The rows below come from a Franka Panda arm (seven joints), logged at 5 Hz.
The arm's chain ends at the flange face. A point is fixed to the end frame.
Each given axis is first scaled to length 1.
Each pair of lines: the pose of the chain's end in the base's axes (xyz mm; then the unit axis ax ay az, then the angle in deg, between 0 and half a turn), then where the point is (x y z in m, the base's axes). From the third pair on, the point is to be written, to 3 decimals.
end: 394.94 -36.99 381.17 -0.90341 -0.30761 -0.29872 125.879
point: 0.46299 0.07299 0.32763
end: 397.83 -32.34 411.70 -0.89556 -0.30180 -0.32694 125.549
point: 0.47060 0.07726 0.36389
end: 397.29 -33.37 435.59 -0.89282 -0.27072 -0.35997 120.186
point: 0.474 0.078 0.400
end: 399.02 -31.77 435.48 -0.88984 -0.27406 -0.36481 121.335
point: 0.477 0.079 0.400
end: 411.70 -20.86 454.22 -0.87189 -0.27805 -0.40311 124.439
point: 0.497 0.086 0.423
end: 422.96 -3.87 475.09 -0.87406 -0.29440 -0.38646 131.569
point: 0.510 0.097 0.433
